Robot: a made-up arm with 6 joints. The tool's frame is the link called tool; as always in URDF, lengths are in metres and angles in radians. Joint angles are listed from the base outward.
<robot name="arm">
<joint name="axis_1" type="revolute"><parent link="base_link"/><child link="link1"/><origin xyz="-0.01 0 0.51"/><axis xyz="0 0 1"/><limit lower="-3.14" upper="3.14"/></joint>
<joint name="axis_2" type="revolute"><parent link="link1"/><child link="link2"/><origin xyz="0 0.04 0" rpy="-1.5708 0 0"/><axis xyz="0 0 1"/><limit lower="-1.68" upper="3.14"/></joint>
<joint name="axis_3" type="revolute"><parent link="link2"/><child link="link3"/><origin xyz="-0.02 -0.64 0.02"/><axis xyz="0 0 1"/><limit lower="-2.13" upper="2.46"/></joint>
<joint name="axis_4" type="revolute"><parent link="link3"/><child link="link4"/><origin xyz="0.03 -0.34 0" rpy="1.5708 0 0"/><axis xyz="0 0 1"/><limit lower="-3.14" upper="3.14"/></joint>
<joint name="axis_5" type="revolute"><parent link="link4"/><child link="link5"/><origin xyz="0 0 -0.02" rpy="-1.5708 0 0"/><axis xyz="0 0 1"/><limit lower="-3.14" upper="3.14"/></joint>
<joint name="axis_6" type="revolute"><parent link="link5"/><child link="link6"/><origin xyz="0.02 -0.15 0.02" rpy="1.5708 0 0"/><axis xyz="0 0 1"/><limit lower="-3.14" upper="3.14"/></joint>
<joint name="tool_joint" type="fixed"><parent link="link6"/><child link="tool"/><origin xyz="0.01 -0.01 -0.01" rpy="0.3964 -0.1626 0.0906"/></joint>
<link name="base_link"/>
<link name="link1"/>
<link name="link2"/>
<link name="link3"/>
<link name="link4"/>
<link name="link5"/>
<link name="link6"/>
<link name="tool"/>
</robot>
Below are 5 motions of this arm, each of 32 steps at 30 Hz.
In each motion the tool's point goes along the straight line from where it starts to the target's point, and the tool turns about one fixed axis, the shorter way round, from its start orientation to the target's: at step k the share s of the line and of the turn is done. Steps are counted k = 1, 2, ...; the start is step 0. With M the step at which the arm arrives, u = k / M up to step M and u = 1 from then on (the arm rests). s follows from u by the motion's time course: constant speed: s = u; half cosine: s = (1 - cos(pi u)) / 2; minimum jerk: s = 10 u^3 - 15 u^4 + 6 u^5.
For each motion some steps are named. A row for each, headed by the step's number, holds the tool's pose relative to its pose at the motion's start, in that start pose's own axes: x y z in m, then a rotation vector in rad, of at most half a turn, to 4 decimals.
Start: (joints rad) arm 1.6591 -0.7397 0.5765 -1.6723 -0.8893 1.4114
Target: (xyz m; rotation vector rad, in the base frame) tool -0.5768 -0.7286 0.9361 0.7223 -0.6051 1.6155
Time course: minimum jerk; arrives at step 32
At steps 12, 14, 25, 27, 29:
12: -0.1018 0.1651 -0.0268 0.1503 -0.1442 -0.0162
14: -0.1421 0.2304 -0.0373 0.2097 -0.2013 -0.0226
25: -0.3428 0.5559 -0.0901 0.5061 -0.4857 -0.0545
27: -0.3589 0.5821 -0.0943 0.5299 -0.5085 -0.0571
29: -0.3673 0.5956 -0.0965 0.5422 -0.5204 -0.0584

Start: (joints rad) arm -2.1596 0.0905 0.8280 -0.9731 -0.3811 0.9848
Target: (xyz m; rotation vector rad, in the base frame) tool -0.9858 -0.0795 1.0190 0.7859 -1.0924 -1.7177
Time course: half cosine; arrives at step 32
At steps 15, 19, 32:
15: 0.0908 -0.4175 -0.0554 0.4119 -0.1942 0.1579
19: 0.1299 -0.5972 -0.0793 0.5892 -0.2778 0.2259
32: 0.2013 -0.9258 -0.1229 0.9133 -0.4306 0.3502

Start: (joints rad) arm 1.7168 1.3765 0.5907 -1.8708 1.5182 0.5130
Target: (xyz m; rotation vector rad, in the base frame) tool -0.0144 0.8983 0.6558 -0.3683 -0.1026 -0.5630
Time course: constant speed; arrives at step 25
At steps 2, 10, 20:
2: 0.0004 -0.0055 0.0087 0.0454 -0.0451 0.0197
10: 0.0022 -0.0273 0.0433 0.2269 -0.2253 0.0985
20: 0.0043 -0.0545 0.0867 0.4539 -0.4505 0.1971

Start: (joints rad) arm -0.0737 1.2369 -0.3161 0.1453 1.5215 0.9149
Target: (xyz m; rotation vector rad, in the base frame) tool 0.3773 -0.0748 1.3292 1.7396 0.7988 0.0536
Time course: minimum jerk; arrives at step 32
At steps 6, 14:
6: -0.0060 -0.0177 -0.0333 -0.0150 -0.0402 0.0430
14: -0.0476 -0.1393 -0.2620 -0.1181 -0.3163 0.3389

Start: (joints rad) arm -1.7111 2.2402 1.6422 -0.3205 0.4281 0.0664
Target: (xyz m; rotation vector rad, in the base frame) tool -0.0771 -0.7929 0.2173 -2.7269 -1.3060 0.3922
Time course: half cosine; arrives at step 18
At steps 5, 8, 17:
5: -0.0130 -0.0650 -0.1138 -0.0690 -0.1612 0.1818
8: -0.0300 -0.1503 -0.2633 -0.1597 -0.3729 0.4206
17: -0.0721 -0.3610 -0.6324 -0.3835 -0.8955 1.0103

